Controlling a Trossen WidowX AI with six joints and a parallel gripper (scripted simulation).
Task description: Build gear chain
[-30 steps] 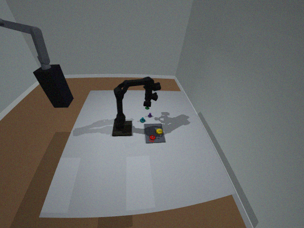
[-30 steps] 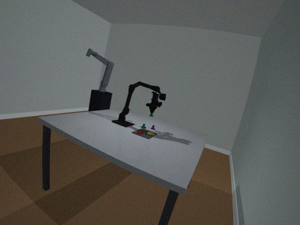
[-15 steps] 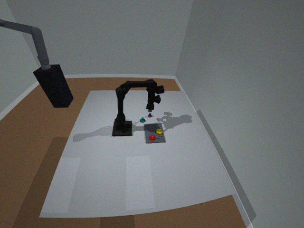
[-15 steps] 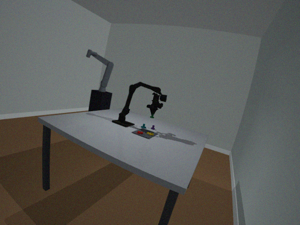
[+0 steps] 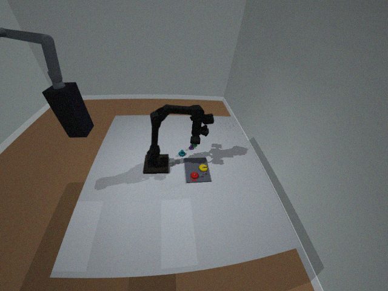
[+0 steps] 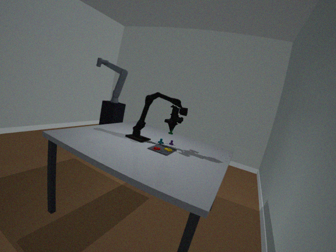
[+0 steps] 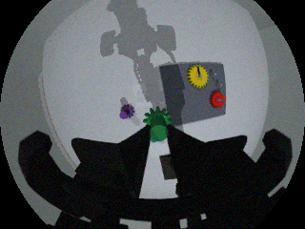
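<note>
Right now my gripper tip is 1 cm past the red gear, 19 cm to the left of it and 13 cm above it. The rest, counted from my gripper tip: green gear 1 cm below; then purple gear 8 cm to the left, 13 cm below; then teal gear 8 cm behind, 2 cm to the left, 13 cm below.
</note>
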